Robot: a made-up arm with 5 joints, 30 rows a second.
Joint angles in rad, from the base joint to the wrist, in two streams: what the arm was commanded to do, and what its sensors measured. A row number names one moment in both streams.
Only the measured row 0 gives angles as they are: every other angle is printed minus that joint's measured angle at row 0.
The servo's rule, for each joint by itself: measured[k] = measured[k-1] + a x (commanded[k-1-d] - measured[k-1]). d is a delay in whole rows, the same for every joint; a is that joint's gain. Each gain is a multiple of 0.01, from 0.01 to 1. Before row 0 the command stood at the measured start. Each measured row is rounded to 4 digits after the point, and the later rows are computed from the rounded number. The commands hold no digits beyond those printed.
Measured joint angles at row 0: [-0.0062, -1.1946, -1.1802, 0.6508, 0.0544]
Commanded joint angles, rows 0 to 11: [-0.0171, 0.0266, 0.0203, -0.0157, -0.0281]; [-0.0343, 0.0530, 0.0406, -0.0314, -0.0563]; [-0.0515, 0.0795, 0.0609, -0.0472, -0.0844]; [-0.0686, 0.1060, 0.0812, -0.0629, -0.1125]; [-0.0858, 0.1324, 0.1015, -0.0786, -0.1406]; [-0.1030, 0.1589, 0.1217, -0.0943, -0.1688]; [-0.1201, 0.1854, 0.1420, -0.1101, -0.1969]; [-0.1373, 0.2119, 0.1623, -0.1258, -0.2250]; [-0.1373, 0.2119, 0.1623, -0.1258, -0.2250]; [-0.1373, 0.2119, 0.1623, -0.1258, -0.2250]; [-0.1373, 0.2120, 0.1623, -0.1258, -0.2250]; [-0.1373, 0.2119, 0.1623, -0.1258, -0.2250]
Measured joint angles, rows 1 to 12: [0.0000, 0.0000, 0.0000, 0.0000, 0.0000]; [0.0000, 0.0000, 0.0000, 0.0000, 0.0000]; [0.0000, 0.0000, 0.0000, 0.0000, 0.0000]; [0.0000, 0.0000, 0.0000, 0.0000, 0.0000]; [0.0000, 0.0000, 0.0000, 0.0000, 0.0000]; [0.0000, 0.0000, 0.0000, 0.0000, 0.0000]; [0.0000, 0.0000, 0.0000, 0.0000, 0.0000]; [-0.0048, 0.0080, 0.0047, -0.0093, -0.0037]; [-0.0131, 0.0215, 0.0130, -0.0223, -0.0105]; [-0.0239, 0.0389, 0.0240, -0.0370, -0.0201]; [-0.0364, 0.0590, 0.0372, -0.0523, -0.0321]; [-0.0502, 0.0810, 0.0520, -0.0678, -0.0462]
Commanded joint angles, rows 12 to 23: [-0.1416, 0.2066, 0.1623, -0.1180, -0.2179]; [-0.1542, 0.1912, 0.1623, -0.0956, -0.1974]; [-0.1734, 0.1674, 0.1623, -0.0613, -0.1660]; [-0.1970, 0.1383, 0.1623, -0.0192, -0.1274]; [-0.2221, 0.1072, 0.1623, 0.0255, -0.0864]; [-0.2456, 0.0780, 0.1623, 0.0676, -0.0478]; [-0.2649, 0.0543, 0.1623, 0.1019, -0.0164]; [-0.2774, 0.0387, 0.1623, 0.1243, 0.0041]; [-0.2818, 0.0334, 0.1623, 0.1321, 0.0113]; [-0.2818, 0.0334, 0.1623, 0.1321, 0.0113]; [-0.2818, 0.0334, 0.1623, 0.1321, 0.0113]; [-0.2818, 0.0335, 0.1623, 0.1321, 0.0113]
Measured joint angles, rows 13 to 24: [-0.0650, 0.1044, 0.0680, -0.0834, -0.0621]; [-0.0804, 0.1287, 0.0850, -0.0992, -0.0796]; [-0.0963, 0.1537, 0.1028, -0.1149, -0.0985]; [-0.1078, 0.1712, 0.1165, -0.1213, -0.1149]; [-0.1161, 0.1834, 0.1270, -0.1240, -0.1292]; [-0.1220, 0.1920, 0.1351, -0.1251, -0.1417]; [-0.1263, 0.1980, 0.1414, -0.1255, -0.1525]; [-0.1306, 0.2006, 0.1462, -0.1211, -0.1610]; [-0.1372, 0.1978, 0.1499, -0.1061, -0.1657]; [-0.1473, 0.1887, 0.1528, -0.0797, -0.1657]; [-0.1612, 0.1736, 0.1550, -0.0440, -0.1607]; [-0.1783, 0.1537, 0.1567, -0.0030, -0.1510]
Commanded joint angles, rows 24 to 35: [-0.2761, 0.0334, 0.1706, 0.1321, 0.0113]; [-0.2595, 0.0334, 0.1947, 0.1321, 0.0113]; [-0.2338, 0.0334, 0.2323, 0.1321, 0.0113]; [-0.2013, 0.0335, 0.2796, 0.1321, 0.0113]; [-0.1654, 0.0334, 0.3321, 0.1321, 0.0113]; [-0.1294, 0.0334, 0.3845, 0.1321, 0.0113]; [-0.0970, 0.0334, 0.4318, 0.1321, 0.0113]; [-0.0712, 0.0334, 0.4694, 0.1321, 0.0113]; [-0.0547, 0.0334, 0.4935, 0.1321, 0.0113]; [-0.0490, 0.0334, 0.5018, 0.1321, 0.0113]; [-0.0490, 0.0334, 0.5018, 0.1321, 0.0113]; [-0.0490, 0.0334, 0.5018, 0.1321, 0.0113]
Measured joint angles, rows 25 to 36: [-0.1971, 0.1310, 0.1580, 0.0387, -0.1376]; [-0.2161, 0.1080, 0.1590, 0.0760, -0.1218]; [-0.2333, 0.0872, 0.1598, 0.1045, -0.1054]; [-0.2469, 0.0711, 0.1604, 0.1208, -0.0902]; [-0.2567, 0.0598, 0.1608, 0.1275, -0.0770]; [-0.2637, 0.0519, 0.1611, 0.1302, -0.0655]; [-0.2688, 0.0464, 0.1614, 0.1313, -0.0555]; [-0.2708, 0.0425, 0.1635, 0.1318, -0.0468]; [-0.2676, 0.0398, 0.1707, 0.1320, -0.0392]; [-0.2581, 0.0379, 0.1849, 0.1321, -0.0326]; [-0.2422, 0.0366, 0.2067, 0.1321, -0.0269]; [-0.2207, 0.0356, 0.2355, 0.1321, -0.0219]
